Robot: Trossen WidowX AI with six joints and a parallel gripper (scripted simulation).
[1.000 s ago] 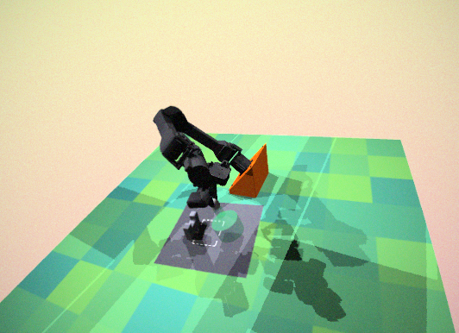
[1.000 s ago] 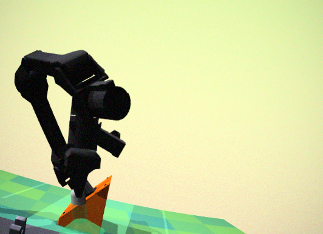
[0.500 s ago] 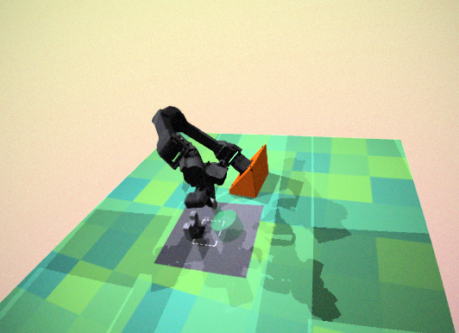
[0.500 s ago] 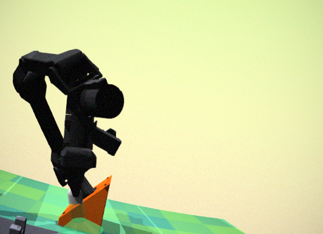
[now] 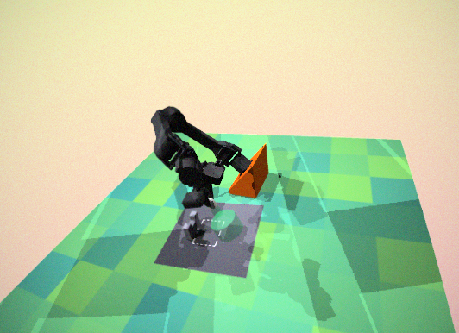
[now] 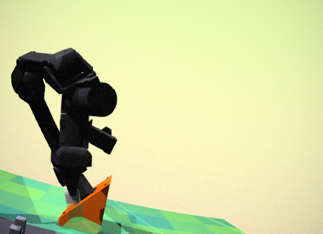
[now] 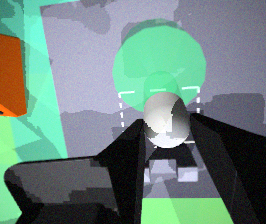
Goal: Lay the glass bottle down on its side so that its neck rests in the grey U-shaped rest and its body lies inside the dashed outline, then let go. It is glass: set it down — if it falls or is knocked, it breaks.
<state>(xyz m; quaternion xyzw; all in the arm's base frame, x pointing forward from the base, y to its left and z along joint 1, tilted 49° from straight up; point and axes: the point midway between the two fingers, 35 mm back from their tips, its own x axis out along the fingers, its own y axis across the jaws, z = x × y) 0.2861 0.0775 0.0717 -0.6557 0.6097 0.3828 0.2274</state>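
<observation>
Now: the glass bottle 2 cm to the left of my gripper tip and 5 cm below it. Round my gripper tip: grey mat (2 cm to the right, 15 cm below).
</observation>
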